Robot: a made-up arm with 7 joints. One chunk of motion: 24 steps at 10 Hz.
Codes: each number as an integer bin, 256 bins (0 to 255) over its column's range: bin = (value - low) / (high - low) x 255, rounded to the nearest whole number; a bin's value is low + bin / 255 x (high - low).
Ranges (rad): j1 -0.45..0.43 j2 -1.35..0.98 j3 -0.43..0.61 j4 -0.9..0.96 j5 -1..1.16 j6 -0.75..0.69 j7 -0.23..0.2
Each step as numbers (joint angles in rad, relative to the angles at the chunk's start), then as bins.
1 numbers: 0.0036 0.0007 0.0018 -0.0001 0.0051 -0.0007 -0.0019
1 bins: 131 148 106 123 119 133 135
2 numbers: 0.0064 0.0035 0.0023 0.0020 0.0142 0.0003 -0.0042
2 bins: 132 148 106 124 120 133 134
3 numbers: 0.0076 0.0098 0.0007 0.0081 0.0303 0.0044 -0.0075
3 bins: 133 149 106 124 122 134 132
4 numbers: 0.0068 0.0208 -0.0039 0.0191 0.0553 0.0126 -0.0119
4 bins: 132 150 104 126 125 135 129
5 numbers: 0.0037 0.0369 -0.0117 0.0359 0.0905 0.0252 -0.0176
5 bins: 131 152 103 128 129 137 126
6 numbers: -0.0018 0.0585 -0.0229 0.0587 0.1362 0.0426 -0.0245
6 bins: 130 154 100 131 134 140 122
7 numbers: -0.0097 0.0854 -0.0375 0.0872 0.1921 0.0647 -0.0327
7 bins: 128 157 96 135 141 144 117
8 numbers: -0.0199 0.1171 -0.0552 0.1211 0.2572 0.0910 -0.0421
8 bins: 125 161 92 140 148 149 111
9 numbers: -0.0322 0.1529 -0.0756 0.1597 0.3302 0.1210 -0.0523
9 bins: 121 164 87 145 157 154 105
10 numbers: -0.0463 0.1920 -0.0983 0.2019 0.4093 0.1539 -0.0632
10 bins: 117 169 81 151 166 160 99
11 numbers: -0.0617 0.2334 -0.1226 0.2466 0.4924 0.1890 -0.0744
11 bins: 113 173 75 157 176 166 92
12 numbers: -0.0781 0.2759 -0.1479 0.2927 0.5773 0.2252 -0.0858
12 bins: 108 178 69 164 186 173 86
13 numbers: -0.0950 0.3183 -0.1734 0.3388 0.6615 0.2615 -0.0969
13 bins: 103 183 63 170 196 179 79
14 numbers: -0.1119 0.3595 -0.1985 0.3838 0.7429 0.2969 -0.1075
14 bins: 98 187 57 176 206 185 73
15 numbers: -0.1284 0.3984 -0.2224 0.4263 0.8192 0.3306 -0.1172
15 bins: 93 191 51 182 215 191 67
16 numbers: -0.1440 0.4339 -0.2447 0.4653 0.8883 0.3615 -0.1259
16 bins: 89 195 45 187 223 197 62
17 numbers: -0.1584 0.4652 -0.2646 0.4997 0.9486 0.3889 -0.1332
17 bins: 84 199 41 192 230 202 57
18 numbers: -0.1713 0.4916 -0.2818 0.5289 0.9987 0.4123 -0.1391
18 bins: 81 202 36 196 236 206 54
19 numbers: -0.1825 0.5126 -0.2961 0.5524 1.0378 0.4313 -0.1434
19 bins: 78 204 33 199 241 209 51
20 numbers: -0.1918 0.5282 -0.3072 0.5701 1.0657 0.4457 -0.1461
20 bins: 75 206 30 202 244 212 50
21 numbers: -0.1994 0.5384 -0.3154 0.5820 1.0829 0.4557 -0.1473
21 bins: 73 207 28 203 246 214 49
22 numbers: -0.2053 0.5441 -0.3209 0.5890 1.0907 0.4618 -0.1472
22 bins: 71 207 27 204 247 215 49
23 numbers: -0.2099 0.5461 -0.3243 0.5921 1.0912 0.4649 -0.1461
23 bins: 70 208 26 205 247 215 50
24 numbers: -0.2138 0.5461 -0.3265 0.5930 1.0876 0.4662 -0.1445
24 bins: 68 208 25 205 246 215 51
